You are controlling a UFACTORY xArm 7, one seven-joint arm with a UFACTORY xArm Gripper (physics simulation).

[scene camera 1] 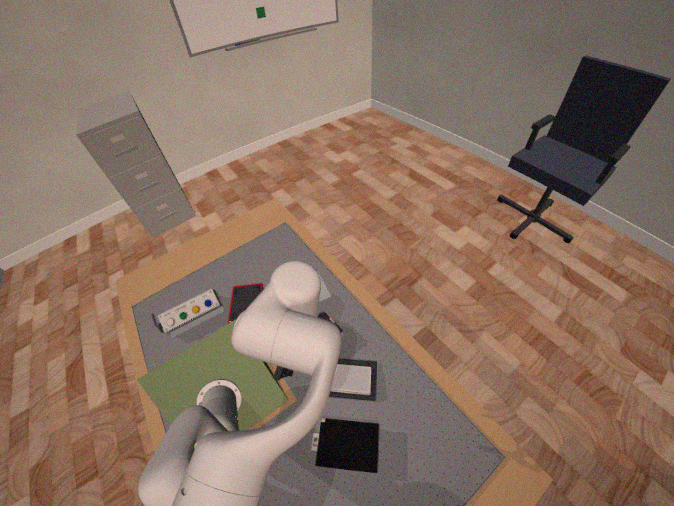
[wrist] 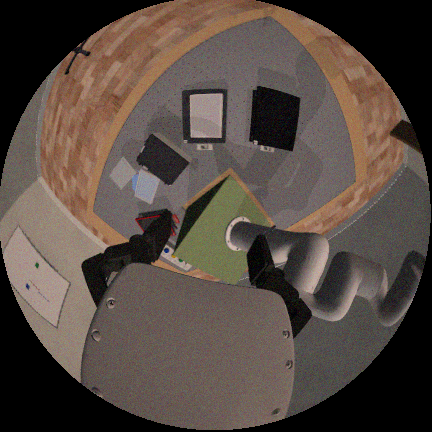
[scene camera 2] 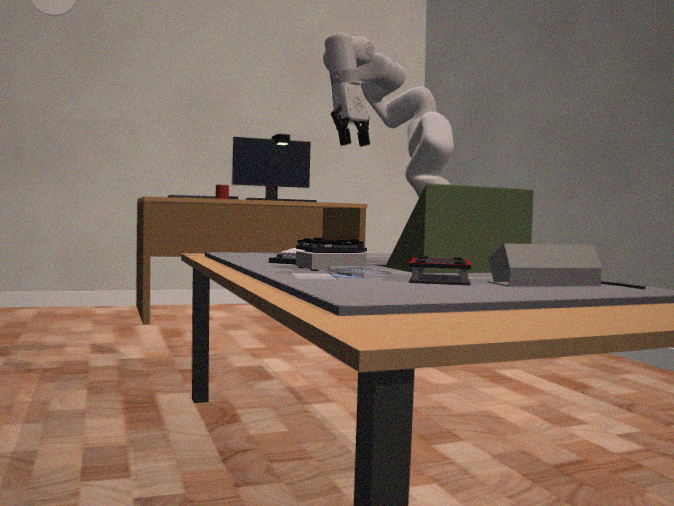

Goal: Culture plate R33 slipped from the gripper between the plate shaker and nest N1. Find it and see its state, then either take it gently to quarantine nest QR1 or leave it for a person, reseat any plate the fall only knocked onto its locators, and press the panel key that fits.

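Frame: origin at the arm's base, x left, y back, z up, level; centimetres.
Seen in the pictures: gripper, between the fingertips: (wrist: 212, 234) (scene camera 2: 355, 145); arm's base, origin of its link: (scene camera 1: 219, 399) (wrist: 238, 233) (scene camera 2: 455, 236).
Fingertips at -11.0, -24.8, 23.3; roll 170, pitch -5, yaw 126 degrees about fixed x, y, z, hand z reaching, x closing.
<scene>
Pixels of each thing's top centre, then the offset from my fingertips to it, as dx, dy, dz. "spot": a spot on its surface instead.
- dark-topped shaker, a spot on its surface: (scene camera 2: 331, 259) spot: +17.8, -12.2, -29.0
- blue patch, a spot on its surface: (wrist: 135, 181) spot: +29.7, -14.0, -31.5
- pale flat square, a spot on its surface: (scene camera 1: 325, 288) spot: +28.8, -24.4, -31.5
- red-rimmed nest, centre of its top: (scene camera 2: 440, 258) (scene camera 1: 245, 301) (wrist: 153, 227) +39.9, +4.2, -27.1
- white-topped plate, centre of its top: (wrist: 204, 114) (scene camera 1: 350, 377) -5.1, -10.9, -28.1
- key panel, centre of its top: (scene camera 2: 545, 243) (scene camera 1: 185, 305) (wrist: 173, 261) +49.6, +23.6, -23.4
- black-topped unit, centre of its top: (wrist: 278, 118) (scene camera 2: 330, 238) (scene camera 1: 348, 444) -19.6, +0.7, -25.7
My gripper (scene camera 2: 354, 143) (wrist: 212, 234) is open and empty, high above the table. A clear, pale-blue square piece (wrist: 146, 186) (scene camera 2: 356, 271), seemingly culture plate R33, lies on the mat beside the dark-topped shaker (wrist: 162, 159) (scene camera 2: 331, 259). A blue patch (wrist: 135, 181) shows at its edge. A pale flat square (wrist: 122, 173) (scene camera 1: 325, 288), perhaps its lid, lies apart from it. The red-rimmed nest (wrist: 146, 218) (scene camera 2: 439, 263) (scene camera 1: 232, 302), seemingly QR1, is partly behind a finger in the wrist view. A white-topped plate (wrist: 206, 115) (scene camera 1: 353, 379) sits in a dark nest. The key panel (scene camera 1: 187, 311) (wrist: 175, 257) has coloured keys.
A black-topped unit (wrist: 275, 118) (scene camera 1: 348, 445) stands beside the dark nest. A tall green-faced block (wrist: 227, 225) (scene camera 1: 190, 370) (scene camera 2: 479, 228) rises by the arm's base. A desk with a monitor (scene camera 2: 271, 163), a chair (scene camera 1: 563, 163) and a cabinet (scene camera 1: 136, 168) stand off the table.
</scene>
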